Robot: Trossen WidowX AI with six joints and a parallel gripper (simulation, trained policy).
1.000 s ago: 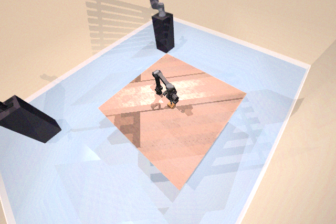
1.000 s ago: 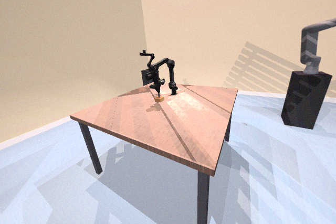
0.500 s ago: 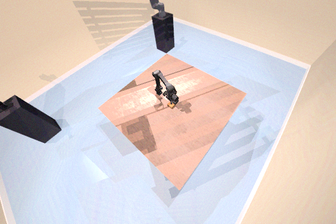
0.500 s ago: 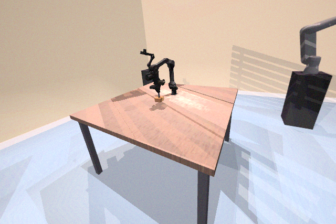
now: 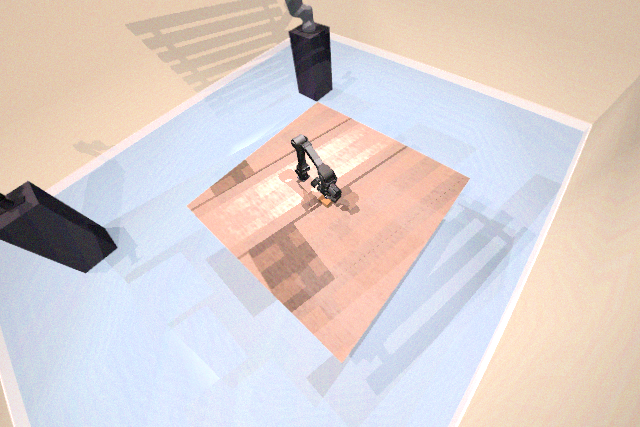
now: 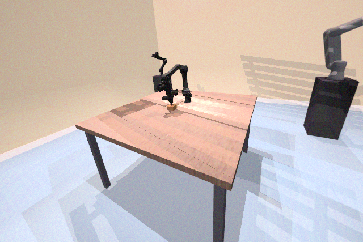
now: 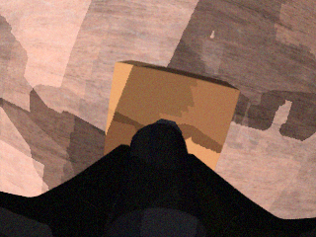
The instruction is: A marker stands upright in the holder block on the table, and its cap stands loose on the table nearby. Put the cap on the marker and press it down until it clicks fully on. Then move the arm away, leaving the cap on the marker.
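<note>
My gripper tip is now 1 cm below the marker. From my gripper tip the other things lie so: orange holder block: 4 cm below; then dark blue cap: 3 cm above.
</note>
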